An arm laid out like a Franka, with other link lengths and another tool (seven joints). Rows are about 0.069 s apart.
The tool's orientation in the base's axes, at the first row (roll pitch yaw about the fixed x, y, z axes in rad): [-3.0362 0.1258 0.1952]
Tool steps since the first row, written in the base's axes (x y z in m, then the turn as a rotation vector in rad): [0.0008 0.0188 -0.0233 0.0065 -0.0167 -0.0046]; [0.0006 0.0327 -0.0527 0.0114 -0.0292 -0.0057]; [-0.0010 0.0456 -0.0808 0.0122 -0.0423 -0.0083]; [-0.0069 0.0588 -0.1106 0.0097 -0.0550 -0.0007]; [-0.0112 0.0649 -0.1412 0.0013 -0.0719 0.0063]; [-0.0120 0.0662 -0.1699 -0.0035 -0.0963 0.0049]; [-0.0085 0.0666 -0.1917 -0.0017 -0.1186 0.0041]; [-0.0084 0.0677 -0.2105 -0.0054 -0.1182 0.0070]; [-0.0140 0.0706 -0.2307 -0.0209 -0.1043 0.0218]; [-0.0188 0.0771 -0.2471 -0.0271 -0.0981 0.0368]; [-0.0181 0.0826 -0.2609 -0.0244 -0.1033 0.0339]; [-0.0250 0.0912 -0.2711 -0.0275 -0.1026 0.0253]
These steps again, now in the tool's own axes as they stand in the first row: [0.0073 -0.0158 0.0244 0.0037 0.0180 0.0023]; [0.0135 -0.0264 0.0545 0.0062 0.0312 0.0017]; [0.0179 -0.0363 0.0835 0.0048 0.0444 0.0031]; [0.0185 -0.0472 0.1147 -0.0011 0.0556 -0.0050]; [0.0193 -0.0508 0.1460 -0.0134 0.0699 -0.0121]; [0.0224 -0.0492 0.1746 -0.0226 0.0931 -0.0119]; [0.0286 -0.0467 0.1956 -0.0250 0.1153 -0.0132]; [0.0313 -0.0458 0.2142 -0.0289 0.1139 -0.0155]; [0.0289 -0.0475 0.2352 -0.0431 0.0960 -0.0268]; [0.0275 -0.0530 0.2526 -0.0499 0.0872 -0.0402]; [0.0310 -0.0568 0.2665 -0.0479 0.0931 -0.0381]; [0.0272 -0.0654 0.2782 -0.0497 0.0928 -0.0291]
